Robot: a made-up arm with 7 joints. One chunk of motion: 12 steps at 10 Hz.
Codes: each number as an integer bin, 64 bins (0 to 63) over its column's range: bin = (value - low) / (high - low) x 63, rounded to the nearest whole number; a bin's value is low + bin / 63 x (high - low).
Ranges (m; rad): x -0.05..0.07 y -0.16..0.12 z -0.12..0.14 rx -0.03..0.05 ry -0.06..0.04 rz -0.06..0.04
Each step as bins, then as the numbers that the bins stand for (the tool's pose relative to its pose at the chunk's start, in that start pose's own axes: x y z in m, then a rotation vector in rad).
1 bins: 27 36 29 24 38 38
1 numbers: 0.0014 0.0000 -0.0003 0.0005 0.0003 0.0003
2 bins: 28 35 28 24 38 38
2 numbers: 0.0033 -0.0044 -0.0044 0.0005 0.0003 0.0003
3 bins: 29 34 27 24 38 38
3 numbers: 0.0052 -0.0089 -0.0086 0.0005 0.0003 0.0003
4 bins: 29 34 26 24 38 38
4 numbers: 0.0052 -0.0089 -0.0127 0.0005 0.0003 0.0003
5 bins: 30 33 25 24 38 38
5 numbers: 0.0071 -0.0133 -0.0168 0.0005 0.0003 0.0003
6 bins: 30 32 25 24 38 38
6 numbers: 0.0071 -0.0178 -0.0168 0.0005 0.0003 0.0003
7 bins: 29 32 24 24 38 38
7 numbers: 0.0052 -0.0178 -0.0210 0.0005 0.0003 0.0003
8 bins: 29 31 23 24 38 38
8 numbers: 0.0052 -0.0222 -0.0251 0.0005 0.0003 0.0003
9 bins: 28 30 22 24 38 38
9 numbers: 0.0033 -0.0267 -0.0292 0.0005 0.0003 0.0003
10 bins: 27 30 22 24 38 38
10 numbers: 0.0014 -0.0267 -0.0292 0.0005 0.0003 0.0003
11 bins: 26 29 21 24 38 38
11 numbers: -0.0005 -0.0311 -0.0333 0.0005 0.0003 0.0003
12 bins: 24 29 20 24 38 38
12 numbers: -0.0043 -0.0311 -0.0375 0.0005 0.0003 0.0003
